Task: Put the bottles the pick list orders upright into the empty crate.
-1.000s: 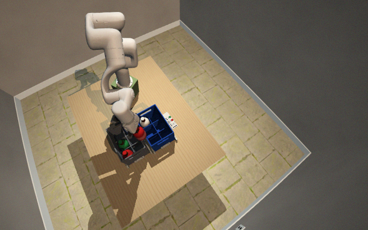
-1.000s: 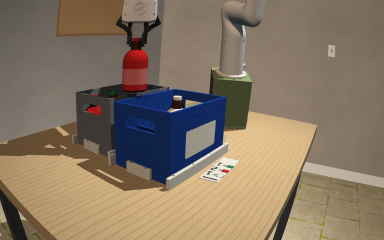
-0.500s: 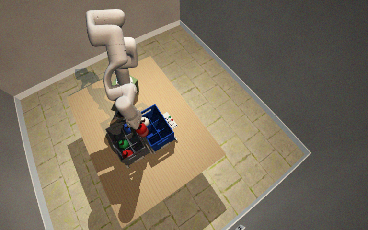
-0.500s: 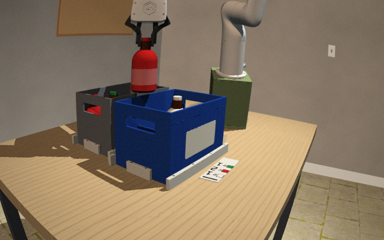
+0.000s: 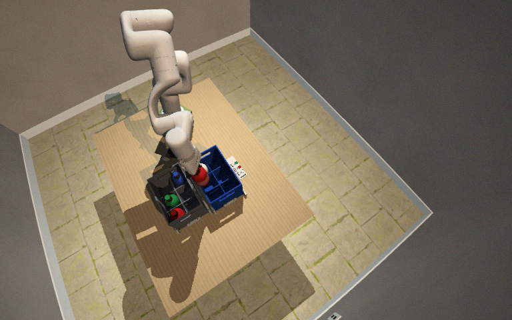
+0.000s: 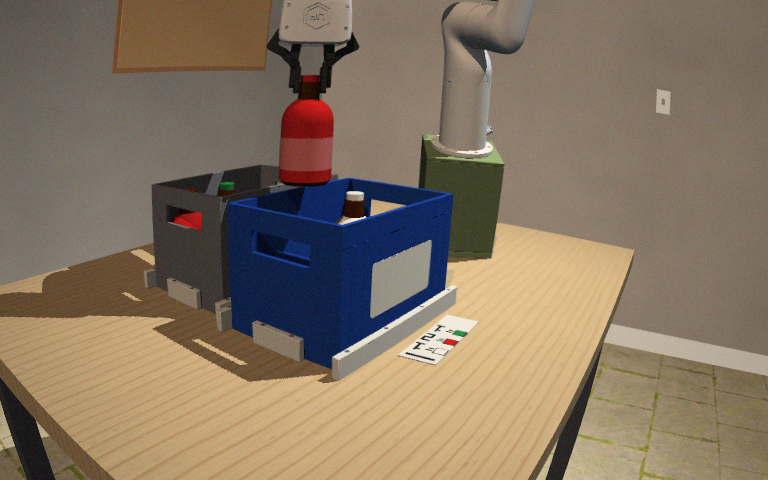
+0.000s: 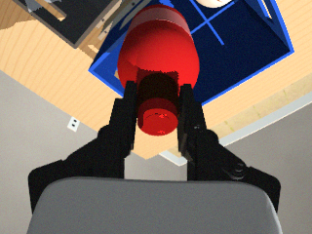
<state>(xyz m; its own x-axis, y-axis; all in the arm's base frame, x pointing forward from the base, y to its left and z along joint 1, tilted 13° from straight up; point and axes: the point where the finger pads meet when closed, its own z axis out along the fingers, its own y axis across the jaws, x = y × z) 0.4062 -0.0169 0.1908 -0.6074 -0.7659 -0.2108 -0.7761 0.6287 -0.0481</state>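
Right now my hand is 70 mm above the red bottle. From my hand the other things lie so: white-label bottle (100 mm behind, 10 mm to the left, 250 mm below); then blue crate (20 mm behind, 60 mm to the left, 250 mm below); then blue-label bottle (110 mm behind, 120 mm to the right, 250 mm below).
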